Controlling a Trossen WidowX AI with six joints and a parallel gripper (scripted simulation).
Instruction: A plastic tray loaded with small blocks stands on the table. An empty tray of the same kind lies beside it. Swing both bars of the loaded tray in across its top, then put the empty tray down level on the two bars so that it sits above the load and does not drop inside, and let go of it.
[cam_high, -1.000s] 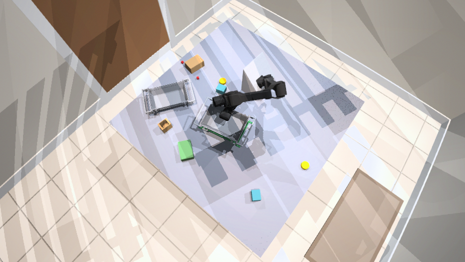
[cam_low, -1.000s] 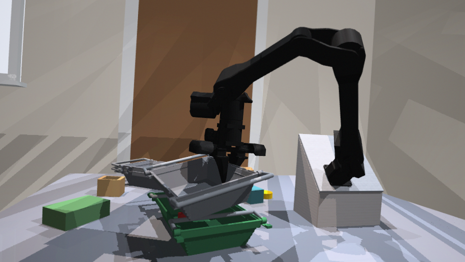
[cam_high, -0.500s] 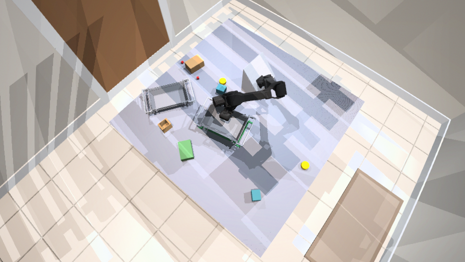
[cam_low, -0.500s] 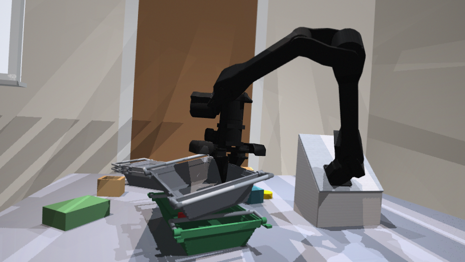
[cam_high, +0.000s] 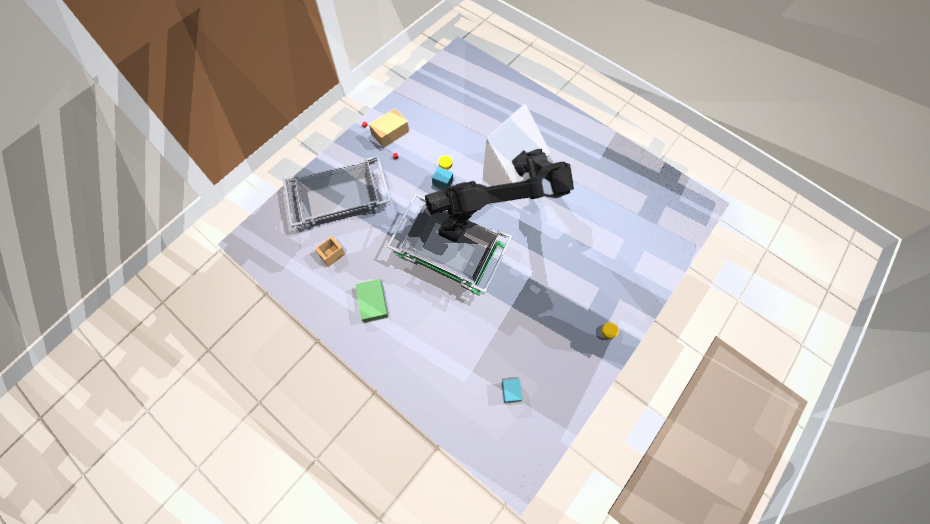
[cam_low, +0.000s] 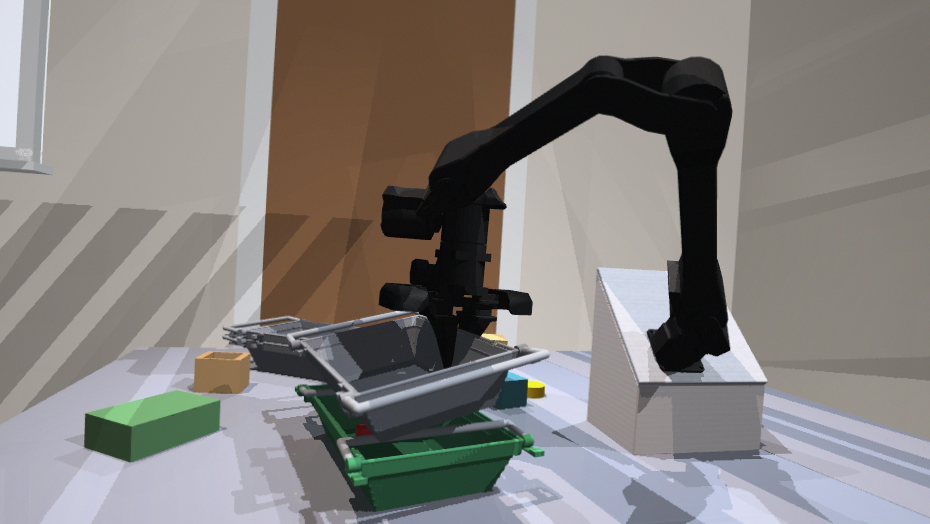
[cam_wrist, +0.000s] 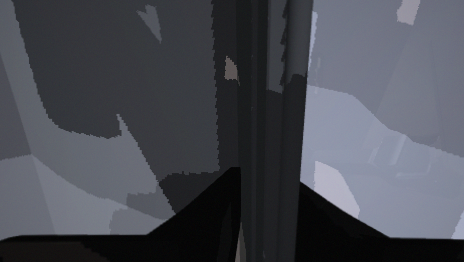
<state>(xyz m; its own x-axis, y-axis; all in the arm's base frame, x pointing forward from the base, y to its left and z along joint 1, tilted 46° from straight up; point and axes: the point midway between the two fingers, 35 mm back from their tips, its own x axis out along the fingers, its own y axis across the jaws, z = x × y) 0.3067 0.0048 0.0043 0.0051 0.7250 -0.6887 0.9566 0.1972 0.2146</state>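
My gripper tip is 7 cm short of the grey tray, 2 cm to the right of it and 2 cm below it. Also, from my gripper tip: green block: 35 cm ahead, 5 cm to the right, 8 cm below; then box: 33 cm ahead, 27 cm to the right, 9 cm below; then red block: 10 cm ahead, 4 cm to the right, 9 cm below.
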